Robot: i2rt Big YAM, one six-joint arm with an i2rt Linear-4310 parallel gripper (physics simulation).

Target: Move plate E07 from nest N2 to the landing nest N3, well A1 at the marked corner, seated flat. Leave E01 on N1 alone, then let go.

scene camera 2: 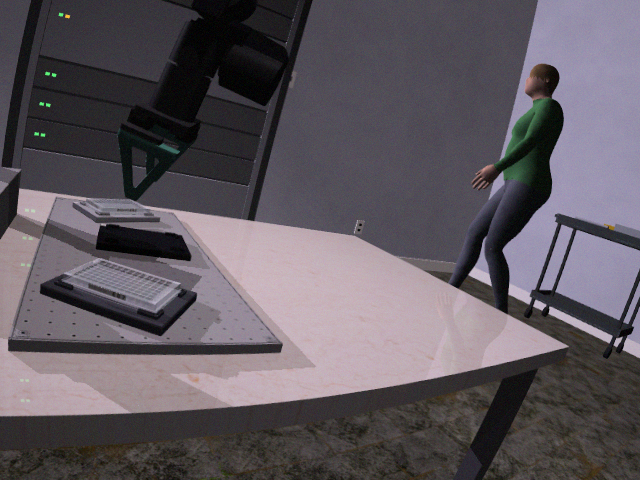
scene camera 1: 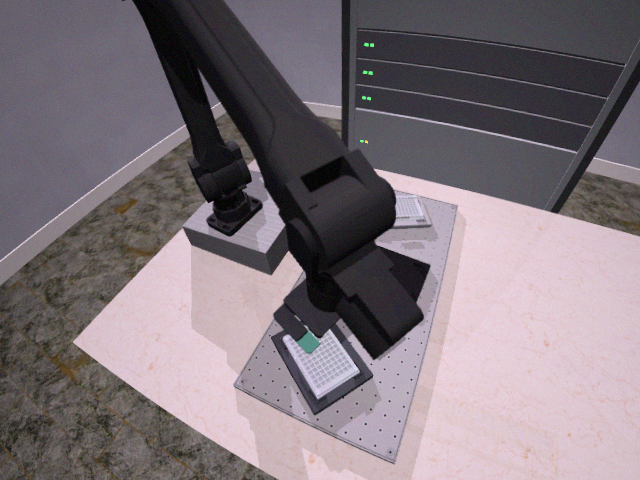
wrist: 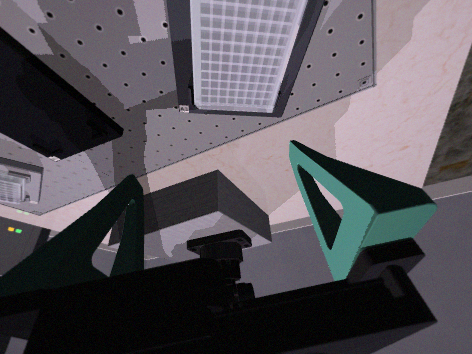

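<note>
The clear, gridded plate E07 [scene camera 1: 330, 366] [scene camera 2: 124, 284] [wrist: 242, 55] sits in the dark nest N2 [scene camera 1: 316, 404] [wrist: 180, 45]; its label is too small to read. The black landing nest N3 [scene camera 1: 415, 273] [scene camera 2: 143, 242] [wrist: 50, 105] bears no plate; the arm partly hides it in scene camera 1. Plate E01 [scene camera 1: 408, 207] [scene camera 2: 121, 207] sits on the light grey nest N1 [scene camera 2: 149, 219] [wrist: 34, 176]. My gripper [wrist: 213, 164] is open and empty, its green fingers wide apart. It hangs above the board, clear of E07; one green finger overlaps that plate in scene camera 1.
All three nests stand on a perforated board [scene camera 1: 392, 413] [scene camera 2: 206, 325] [wrist: 345, 55]. The arm's base stands on a grey block [scene camera 1: 232, 253] [wrist: 170, 202] beside it. A rack cabinet [scene camera 1: 439, 139] stands behind the table. A person [scene camera 2: 537, 134] and a cart [scene camera 2: 578, 310] are beyond the table.
</note>
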